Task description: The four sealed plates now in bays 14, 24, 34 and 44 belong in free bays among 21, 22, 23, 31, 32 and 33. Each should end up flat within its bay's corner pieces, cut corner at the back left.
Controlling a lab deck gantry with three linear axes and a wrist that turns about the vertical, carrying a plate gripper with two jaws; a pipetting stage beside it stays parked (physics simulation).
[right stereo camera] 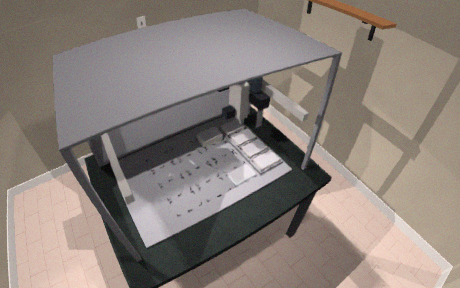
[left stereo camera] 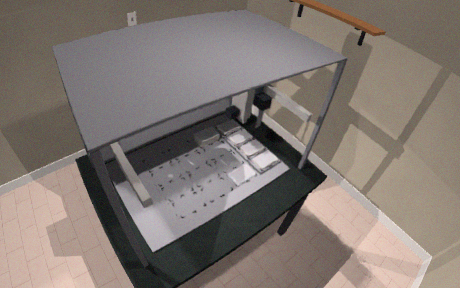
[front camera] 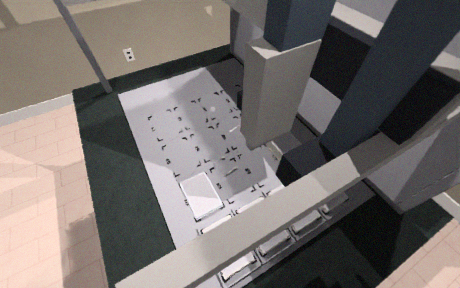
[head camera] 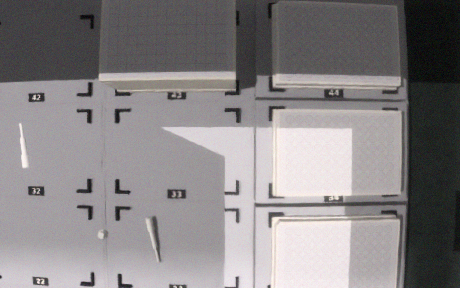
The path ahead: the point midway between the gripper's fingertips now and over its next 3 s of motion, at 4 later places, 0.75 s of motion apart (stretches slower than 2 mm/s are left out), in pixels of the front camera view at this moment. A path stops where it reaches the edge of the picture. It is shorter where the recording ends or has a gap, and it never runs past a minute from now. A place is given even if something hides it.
The gripper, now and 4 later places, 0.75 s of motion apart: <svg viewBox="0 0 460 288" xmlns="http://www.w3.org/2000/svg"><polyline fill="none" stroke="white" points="302,198 306,183 304,187 300,193 296,199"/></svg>
